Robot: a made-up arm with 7 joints.
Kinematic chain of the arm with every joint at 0, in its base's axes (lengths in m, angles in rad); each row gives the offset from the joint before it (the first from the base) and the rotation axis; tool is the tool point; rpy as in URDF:
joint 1: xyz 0 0 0.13 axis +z
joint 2: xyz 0 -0.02 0.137 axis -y
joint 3: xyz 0 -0.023 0.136 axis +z
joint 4: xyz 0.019 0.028 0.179 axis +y
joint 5: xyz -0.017 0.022 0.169 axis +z
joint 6: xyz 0 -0.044 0.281 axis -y
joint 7: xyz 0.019 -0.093 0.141 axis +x
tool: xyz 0 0 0 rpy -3.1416 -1.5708 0
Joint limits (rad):
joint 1: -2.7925..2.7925
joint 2: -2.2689..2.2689
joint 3: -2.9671..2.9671
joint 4: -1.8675..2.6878
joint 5: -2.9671..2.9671
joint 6: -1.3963..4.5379
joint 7: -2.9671..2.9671
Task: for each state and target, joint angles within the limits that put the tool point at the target. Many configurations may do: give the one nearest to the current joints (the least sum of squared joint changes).
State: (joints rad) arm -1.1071 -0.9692 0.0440 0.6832 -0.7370 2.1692 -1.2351
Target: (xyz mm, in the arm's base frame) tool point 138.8 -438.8 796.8
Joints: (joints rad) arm -1.1841 -0.6728 0.0485 0.5012 -0.6958 2.5603 -1.2351
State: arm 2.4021 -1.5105 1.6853 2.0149 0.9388 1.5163 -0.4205
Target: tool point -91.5 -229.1 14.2
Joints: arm 2.5923 -1.6382 1.2198 2.3080 1.0082 1.5067 -0.4205
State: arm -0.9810 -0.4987 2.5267 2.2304 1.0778 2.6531 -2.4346
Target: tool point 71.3 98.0 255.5
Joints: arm -0.9740 -0.4074 2.3986 2.6116 1.2204 2.4712 -2.4346
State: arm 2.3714 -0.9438 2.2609 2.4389 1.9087 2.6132 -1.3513
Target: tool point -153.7 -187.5 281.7
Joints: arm 2.4236 -0.9261 1.8678 2.1301 1.6318 2.1802 -1.3513
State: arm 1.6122 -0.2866 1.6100 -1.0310 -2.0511 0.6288 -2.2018
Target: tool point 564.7 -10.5 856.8
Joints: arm 1.5460 -0.2200 1.6513 -0.9259 -2.0727 0.5545 -2.2018
